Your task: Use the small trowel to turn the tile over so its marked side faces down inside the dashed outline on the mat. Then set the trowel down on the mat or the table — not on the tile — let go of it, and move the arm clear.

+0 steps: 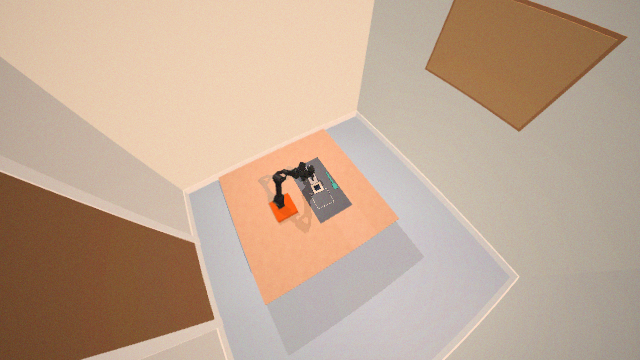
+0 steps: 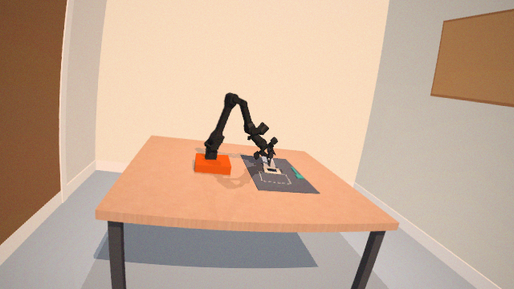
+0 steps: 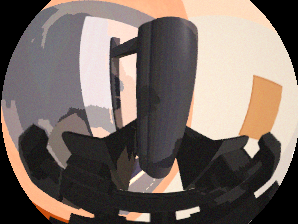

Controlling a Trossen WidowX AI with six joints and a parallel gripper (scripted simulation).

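The white tile is 40 mm behind my gripper tip, 130 mm to the right of it and 50 mm below it. Also, from my gripper tip: small trowel 30 mm behind, 10 mm below; grey mat 20 mm behind, 130 mm to the right, 80 mm below; teal strip 110 mm ahead, 160 mm to the right, 50 mm below.
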